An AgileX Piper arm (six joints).
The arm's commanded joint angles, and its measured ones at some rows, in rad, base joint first. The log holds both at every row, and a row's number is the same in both.
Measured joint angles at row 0:
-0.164, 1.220, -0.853, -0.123, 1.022, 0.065
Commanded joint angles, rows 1 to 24:
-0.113, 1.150, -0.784, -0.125, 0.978, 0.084
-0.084, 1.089, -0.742, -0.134, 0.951, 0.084
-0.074, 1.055, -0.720, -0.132, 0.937, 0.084
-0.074, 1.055, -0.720, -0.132, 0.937, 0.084
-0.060, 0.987, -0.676, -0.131, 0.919, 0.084
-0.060, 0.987, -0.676, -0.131, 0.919, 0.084
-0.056, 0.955, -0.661, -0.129, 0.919, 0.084
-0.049, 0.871, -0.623, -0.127, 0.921, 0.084
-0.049, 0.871, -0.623, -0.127, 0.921, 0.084
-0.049, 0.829, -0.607, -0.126, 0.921, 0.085
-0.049, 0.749, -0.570, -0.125, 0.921, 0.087
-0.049, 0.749, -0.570, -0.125, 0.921, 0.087
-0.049, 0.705, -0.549, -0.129, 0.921, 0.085
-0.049, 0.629, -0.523, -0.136, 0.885, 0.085
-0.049, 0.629, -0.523, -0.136, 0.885, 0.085
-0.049, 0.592, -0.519, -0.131, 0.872, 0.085
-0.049, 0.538, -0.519, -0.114, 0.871, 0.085
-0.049, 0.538, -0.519, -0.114, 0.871, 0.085
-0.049, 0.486, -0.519, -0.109, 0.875, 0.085
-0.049, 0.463, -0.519, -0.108, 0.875, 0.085
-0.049, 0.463, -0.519, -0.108, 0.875, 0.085
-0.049, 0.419, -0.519, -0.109, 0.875, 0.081
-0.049, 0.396, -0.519, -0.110, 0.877, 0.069
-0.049, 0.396, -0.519, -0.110, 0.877, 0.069
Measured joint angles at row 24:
-0.052, 0.452, -0.523, -0.109, 0.883, 0.083
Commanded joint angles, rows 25 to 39:
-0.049, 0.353, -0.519, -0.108, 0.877, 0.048
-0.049, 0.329, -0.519, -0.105, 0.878, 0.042
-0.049, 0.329, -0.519, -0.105, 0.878, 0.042
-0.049, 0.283, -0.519, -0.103, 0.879, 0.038
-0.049, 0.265, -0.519, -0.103, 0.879, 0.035
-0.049, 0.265, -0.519, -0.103, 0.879, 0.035
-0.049, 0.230, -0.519, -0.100, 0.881, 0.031
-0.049, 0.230, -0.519, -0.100, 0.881, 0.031
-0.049, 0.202, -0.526, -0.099, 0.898, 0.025
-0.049, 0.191, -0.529, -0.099, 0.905, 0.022
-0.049, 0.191, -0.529, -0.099, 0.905, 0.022
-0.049, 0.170, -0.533, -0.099, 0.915, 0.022
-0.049, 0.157, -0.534, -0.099, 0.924, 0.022
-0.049, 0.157, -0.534, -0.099, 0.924, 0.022
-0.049, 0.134, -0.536, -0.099, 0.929, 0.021
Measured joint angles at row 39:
-0.052, 0.166, -0.525, -0.102, 0.917, 0.029
